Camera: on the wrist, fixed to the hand. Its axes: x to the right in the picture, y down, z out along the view.
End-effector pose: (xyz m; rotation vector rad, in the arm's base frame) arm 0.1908 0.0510 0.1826 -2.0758 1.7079 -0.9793
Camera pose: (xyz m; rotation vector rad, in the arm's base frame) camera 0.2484 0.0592 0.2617 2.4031 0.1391 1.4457
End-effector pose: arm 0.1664 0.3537 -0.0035 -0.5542 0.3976 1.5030
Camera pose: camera 0.2620 0.3607 -0.0247 -0.7308 0.2746 -0.0383
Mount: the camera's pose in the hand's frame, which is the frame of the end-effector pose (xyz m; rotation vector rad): 0.0218 -0.0932 -0.0219 0.1749 0.3750 -1.4582
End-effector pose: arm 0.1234 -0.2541 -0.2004 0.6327 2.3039 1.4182
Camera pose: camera 0.0767 -0.2952 -0.2763 -1.1845 2.1456 0.5784
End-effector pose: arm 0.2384 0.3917 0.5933 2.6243 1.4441 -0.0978
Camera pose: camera 0.1711 0.4625 0.6033 -0.9578 -2.7359 -0.1139
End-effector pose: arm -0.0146 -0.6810 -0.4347 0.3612 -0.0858 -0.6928
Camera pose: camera -0.0503 -0.7546 -0.4890 0.7104 0.5371 -2.0428
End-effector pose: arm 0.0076 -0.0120 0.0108 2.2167 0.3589 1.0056
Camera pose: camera 0.0080 0.0777 -0.0292 1.2278 1.8884 0.4853
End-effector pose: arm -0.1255 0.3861 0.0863 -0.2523 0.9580 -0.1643
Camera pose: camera -0.1337 0.2883 0.0836 -0.7409 0.9518 -1.6663
